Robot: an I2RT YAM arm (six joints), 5 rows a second.
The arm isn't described. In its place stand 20 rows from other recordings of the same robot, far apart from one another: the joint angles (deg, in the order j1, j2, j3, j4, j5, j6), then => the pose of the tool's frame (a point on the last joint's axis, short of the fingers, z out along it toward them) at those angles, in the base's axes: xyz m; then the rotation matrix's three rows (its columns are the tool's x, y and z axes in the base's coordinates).
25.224, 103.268, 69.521, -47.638, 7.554, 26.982 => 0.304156, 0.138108, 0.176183; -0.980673, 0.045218, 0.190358; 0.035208, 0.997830, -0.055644; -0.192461, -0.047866, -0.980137
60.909, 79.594, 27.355, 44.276, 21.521, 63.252 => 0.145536, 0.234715, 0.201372; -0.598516, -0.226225, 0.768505; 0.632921, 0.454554, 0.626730; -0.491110, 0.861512, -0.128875
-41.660, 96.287, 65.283, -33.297, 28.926, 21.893 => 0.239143, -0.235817, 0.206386; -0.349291, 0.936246, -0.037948; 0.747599, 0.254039, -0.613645; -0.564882, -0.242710, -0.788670
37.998, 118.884, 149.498, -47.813, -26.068, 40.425 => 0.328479, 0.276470, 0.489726; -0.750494, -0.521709, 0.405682; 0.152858, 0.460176, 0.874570; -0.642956, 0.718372, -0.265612
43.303, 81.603, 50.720, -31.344, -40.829, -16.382 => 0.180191, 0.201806, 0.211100; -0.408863, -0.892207, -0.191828; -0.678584, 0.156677, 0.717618; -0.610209, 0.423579, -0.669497
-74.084, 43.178, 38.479, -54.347, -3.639, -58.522 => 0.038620, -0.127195, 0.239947; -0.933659, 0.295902, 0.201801; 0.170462, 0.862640, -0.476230; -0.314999, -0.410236, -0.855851
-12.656, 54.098, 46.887, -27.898, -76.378, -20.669 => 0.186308, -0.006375, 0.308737; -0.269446, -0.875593, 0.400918; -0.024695, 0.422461, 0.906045; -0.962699, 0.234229, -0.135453
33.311, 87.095, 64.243, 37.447, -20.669, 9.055 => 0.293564, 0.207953, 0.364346; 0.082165, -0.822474, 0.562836; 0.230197, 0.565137, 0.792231; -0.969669, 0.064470, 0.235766
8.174, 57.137, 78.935, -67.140, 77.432, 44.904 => 0.142927, -0.014573, 0.423793; -0.041175, 0.956091, 0.290163; 0.149269, 0.293037, -0.944377; -0.987939, 0.004428, -0.154781
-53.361, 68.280, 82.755, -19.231, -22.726, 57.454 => 0.160821, -0.193192, 0.469235; 0.403595, 0.316272, 0.858536; 0.760201, 0.406235, -0.507019; -0.509123, 0.857289, -0.076475
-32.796, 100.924, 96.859, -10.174, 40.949, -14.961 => 0.337435, -0.245185, 0.390384; -0.443224, 0.857753, 0.260407; 0.053634, 0.315355, -0.947457; -0.894805, -0.405969, -0.185777
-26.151, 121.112, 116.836, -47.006, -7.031, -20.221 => 0.427031, -0.204817, 0.295788; -0.784637, 0.103898, 0.611187; 0.003093, 0.986501, -0.163727; -0.619947, -0.126576, -0.774367
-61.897, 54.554, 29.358, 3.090, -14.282, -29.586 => 0.108861, -0.185208, 0.237733; -0.523058, 0.562231, 0.640551; -0.036257, 0.736200, -0.675792; -0.851526, -0.376703, -0.364690
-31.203, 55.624, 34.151, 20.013, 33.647, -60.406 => 0.181803, -0.133178, 0.294904; -0.797741, 0.428007, 0.424758; -0.363110, 0.221405, -0.905058; -0.481415, -0.876236, -0.021210
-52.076, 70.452, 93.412, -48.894, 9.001, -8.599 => 0.138209, -0.186446, 0.465363; -0.395193, 0.815668, 0.422503; 0.266934, 0.542066, -0.796813; -0.878959, -0.202114, -0.431950
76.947, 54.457, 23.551, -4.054, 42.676, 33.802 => 0.066343, 0.179309, 0.196555; -0.436178, -0.418882, 0.796421; -0.070396, 0.898221, 0.433871; -0.897102, 0.133180, -0.421272
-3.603, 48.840, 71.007, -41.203, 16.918, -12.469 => 0.151693, -0.019932, 0.425021; -0.390098, 0.256492, 0.884328; -0.182413, 0.919855, -0.347263; -0.902524, -0.296779, -0.312047
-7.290, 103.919, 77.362, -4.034, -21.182, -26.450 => 0.419978, -0.040757, 0.259331; -0.367230, -0.395142, 0.842024; -0.371730, 0.892185, 0.256560; -0.852619, -0.218789, -0.474523
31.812, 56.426, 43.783, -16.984, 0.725, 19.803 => 0.188433, 0.116359, 0.284200; -0.570654, -0.344805, 0.745294; 0.044658, 0.893204, 0.447428; -0.819976, 0.288610, -0.494312
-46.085, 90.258, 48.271, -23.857, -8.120, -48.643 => 0.203473, -0.204079, 0.158524; -0.923360, -0.030305, 0.382737; -0.112345, 0.974574, -0.193869; -0.367130, -0.222009, -0.903287
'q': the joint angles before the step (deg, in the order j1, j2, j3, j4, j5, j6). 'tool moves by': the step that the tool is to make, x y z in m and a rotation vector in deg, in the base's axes. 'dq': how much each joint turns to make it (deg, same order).
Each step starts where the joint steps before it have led.
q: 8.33, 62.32, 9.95, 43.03, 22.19, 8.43
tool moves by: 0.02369, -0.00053, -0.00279, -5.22, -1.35, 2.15
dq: -1.43, 11.20, 2.72, 11.33, -2.81, -6.20
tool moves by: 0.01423, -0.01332, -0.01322, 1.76, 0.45, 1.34
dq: -4.47, 8.35, 1.13, 6.59, -5.98, 1.14
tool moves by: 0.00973, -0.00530, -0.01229, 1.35, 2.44, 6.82
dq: -2.69, 5.37, 1.29, 1.66, -9.61, 0.00
